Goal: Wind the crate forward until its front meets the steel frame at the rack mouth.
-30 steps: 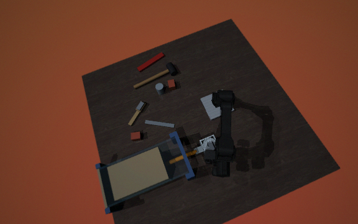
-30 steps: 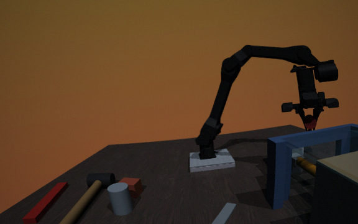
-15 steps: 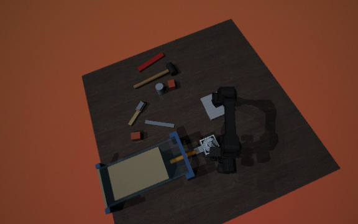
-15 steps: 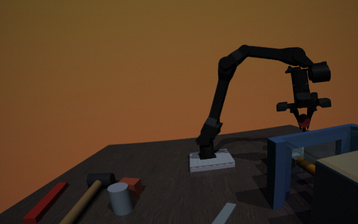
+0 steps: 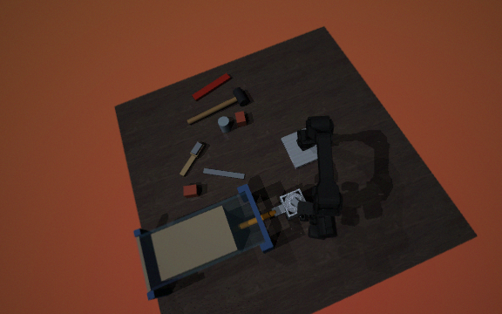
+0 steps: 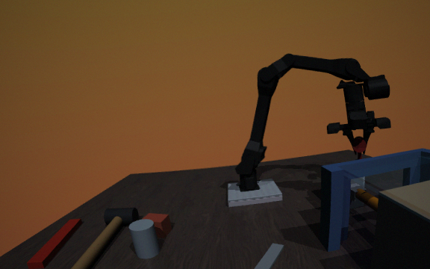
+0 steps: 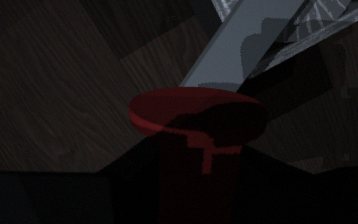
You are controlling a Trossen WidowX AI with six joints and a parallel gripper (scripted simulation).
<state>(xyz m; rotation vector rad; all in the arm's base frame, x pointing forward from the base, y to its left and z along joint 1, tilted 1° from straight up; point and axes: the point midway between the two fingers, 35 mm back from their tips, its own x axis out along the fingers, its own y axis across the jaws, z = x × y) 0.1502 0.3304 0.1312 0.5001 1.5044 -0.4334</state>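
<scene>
Right now the winch handle is 3 cm to the right of my gripper tip, 2 cm ahead of it and 1 cm below it. Round my gripper tip: red knob: 2 cm above; then blue steel frame: 20 cm ahead, 10 cm to the right, 1 cm below; then winch: 10 cm to the right, 9 cm below, 3 cm ahead.
</scene>
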